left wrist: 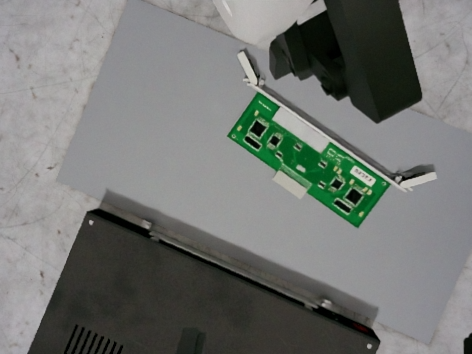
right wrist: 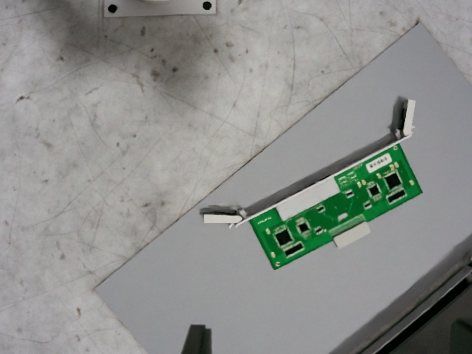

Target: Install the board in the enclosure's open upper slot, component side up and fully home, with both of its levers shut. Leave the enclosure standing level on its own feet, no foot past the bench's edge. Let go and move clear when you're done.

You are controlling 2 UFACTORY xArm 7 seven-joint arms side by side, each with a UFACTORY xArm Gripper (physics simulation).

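Places are measured from the left arm's base along level axes (x ahead, y left, z up), in centimetres.
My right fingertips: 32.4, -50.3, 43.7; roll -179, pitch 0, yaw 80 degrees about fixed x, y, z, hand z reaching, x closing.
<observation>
Behind a point stands the place of what it marks, as x, y, z.
The green board (left wrist: 305, 159) {32.0, -40.7, 0.6} (right wrist: 345, 212) {32.8, -39.5, 0.6} lies component side up on the grey mat. Its white front panel carries two levers, one (left wrist: 248, 67) {30.5, -56.1, 2.0} (right wrist: 222, 218) {30.6, -56.1, 2.0} and the other (left wrist: 419, 180) {21.5, -28.8, 2.1} (right wrist: 409, 117) {21.6, -28.9, 2.1}, both swung outward. The dark enclosure (left wrist: 145, 285) {60.6, -40.4, 4.9} (right wrist: 440, 325) {49.5, -30.0, 5.0} stands apart from the board, its long edge with a metal strip facing the board's connector side. The inside of its upper slot is hidden. My left gripper (left wrist: 330, 342) {39.9, -36.1, 48.7} is open, above the enclosure's front edge area. My right gripper (right wrist: 329, 340) {32.4, -50.3, 43.7} is open, off the board's connector side in its own view.
The grey mat (left wrist: 130, 110) {48.2, -62.5, 0.2} (right wrist: 165, 295) {40.1, -66.0, 0.2} lies on the pale scratched bench (left wrist: 45, 75) {55.3, -74.8, 0.0} (right wrist: 100, 125) {15.1, -70.9, 0.0}. Black parts of the right arm's hand (left wrist: 375, 65) {34.0, -43.2, 52.6} and its white link (left wrist: 265, 17) {35.3, -45.7, 52.7} hang near the board's front panel. A white mounting plate (right wrist: 160, 9) {0.3, -59.9, 0.1} shows at the top.
</observation>
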